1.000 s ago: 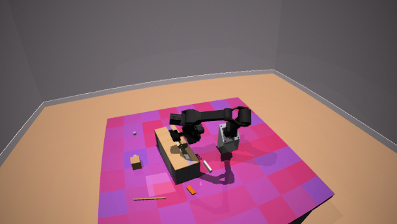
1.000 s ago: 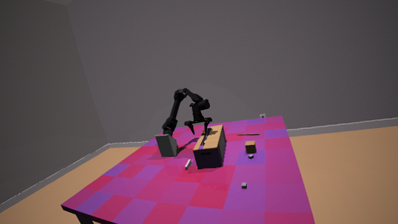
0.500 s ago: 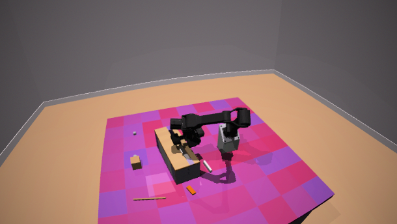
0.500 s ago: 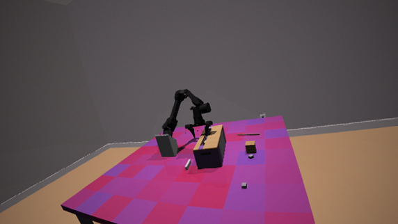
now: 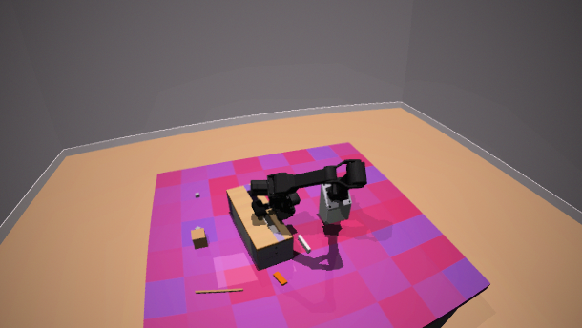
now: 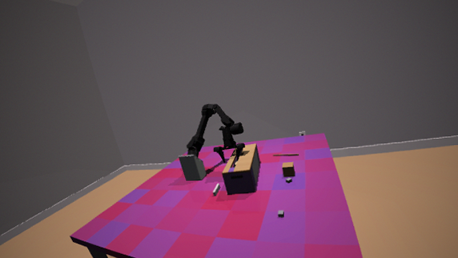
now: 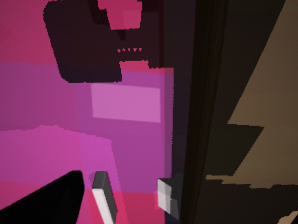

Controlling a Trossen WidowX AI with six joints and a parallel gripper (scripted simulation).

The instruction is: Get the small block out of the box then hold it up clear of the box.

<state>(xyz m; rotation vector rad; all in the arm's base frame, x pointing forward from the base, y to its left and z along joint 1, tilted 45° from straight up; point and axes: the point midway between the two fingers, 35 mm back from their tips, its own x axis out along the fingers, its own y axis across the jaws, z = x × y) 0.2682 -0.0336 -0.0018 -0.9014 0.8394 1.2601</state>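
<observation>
Right now my gripper tip is 5 cm short of the small tan block, 4 cm to the left of it and 1 cm above it. Also, from my gripper tip: thin stick 32 cm ahead, 22 cm to the left, 9 cm below; orange piece 25 cm to the left, 9 cm below, 9 cm ahead.
</observation>
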